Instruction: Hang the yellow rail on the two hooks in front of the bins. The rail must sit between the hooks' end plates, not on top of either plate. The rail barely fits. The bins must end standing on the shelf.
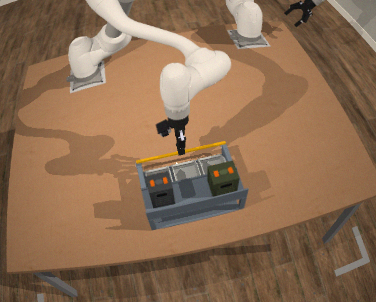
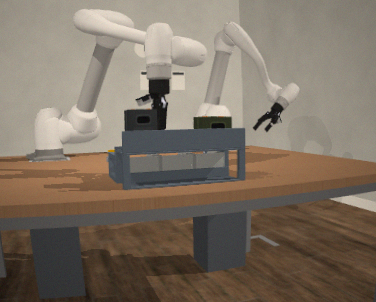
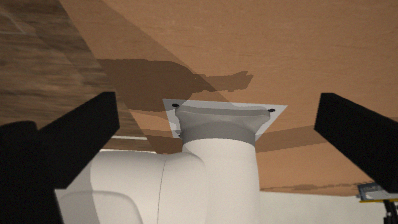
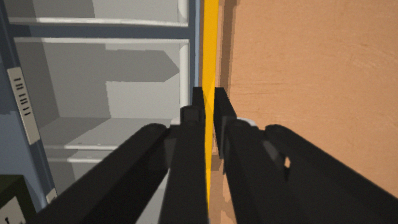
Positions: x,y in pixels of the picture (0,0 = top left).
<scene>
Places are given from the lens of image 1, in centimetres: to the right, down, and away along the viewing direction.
blue-grey shelf [image 1: 196,189]: 3, 14, 134
</scene>
